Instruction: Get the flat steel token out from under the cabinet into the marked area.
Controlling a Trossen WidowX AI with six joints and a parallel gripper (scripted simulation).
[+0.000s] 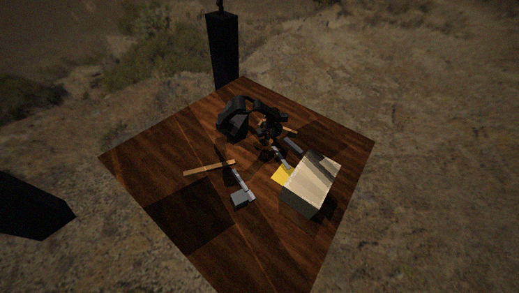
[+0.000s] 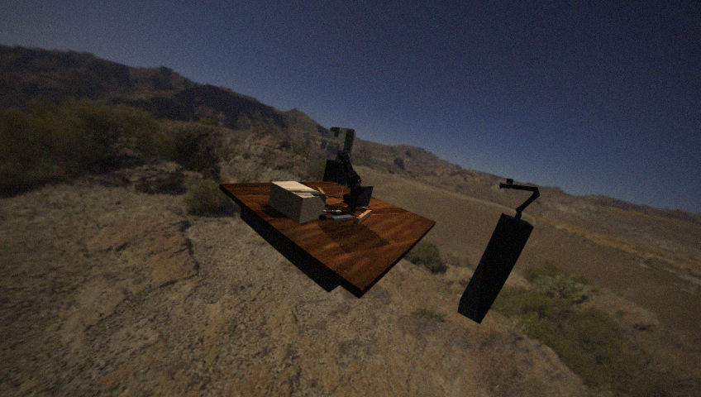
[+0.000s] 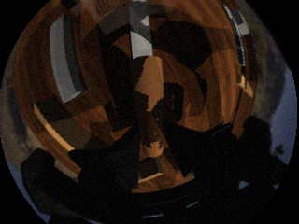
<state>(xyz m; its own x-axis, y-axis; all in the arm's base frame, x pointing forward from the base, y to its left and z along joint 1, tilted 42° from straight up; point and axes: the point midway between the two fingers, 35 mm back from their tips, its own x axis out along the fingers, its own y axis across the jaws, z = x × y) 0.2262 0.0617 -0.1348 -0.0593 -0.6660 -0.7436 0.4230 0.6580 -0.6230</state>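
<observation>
The grey bar lies 18 cm ahead of my gripper tip and 6 cm to the left of it. From my gripper tip the other things lie so: steel token 39 cm ahead, 13 cm to the right, 1 cm below; wooden stick 12 cm behind, 42 cm to the right; grey scraper 12 cm ahead, 39 cm to the right.
</observation>
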